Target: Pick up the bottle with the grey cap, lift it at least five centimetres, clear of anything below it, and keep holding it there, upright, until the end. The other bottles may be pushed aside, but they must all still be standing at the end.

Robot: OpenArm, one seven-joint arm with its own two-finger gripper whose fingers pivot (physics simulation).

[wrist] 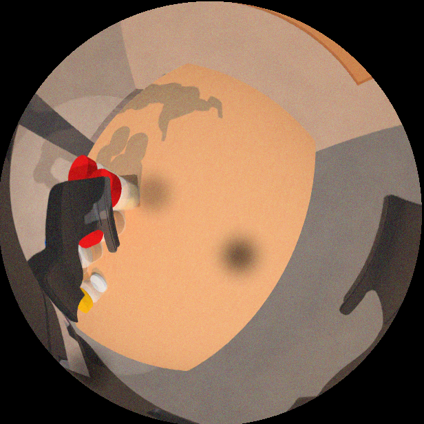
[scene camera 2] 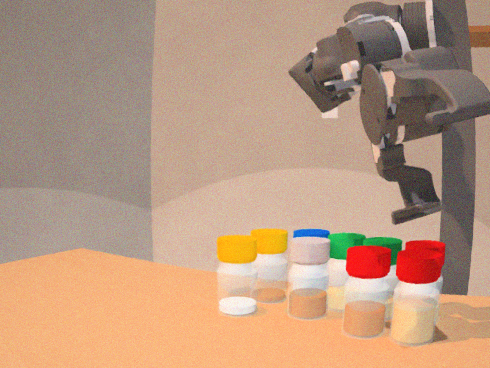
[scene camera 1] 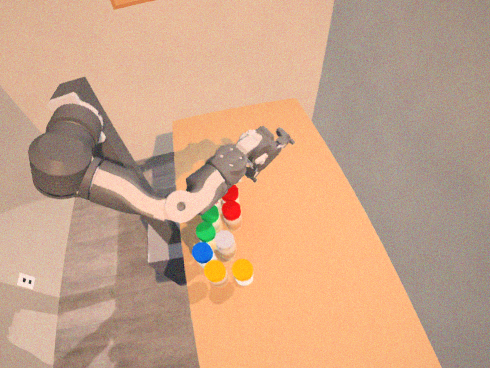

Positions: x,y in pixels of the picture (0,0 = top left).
my gripper: wrist 208,238; scene camera 2; scene camera 1
same spot on my gripper: (scene camera 2: pixel 407 83) = (scene camera 1: pixel 288 139)
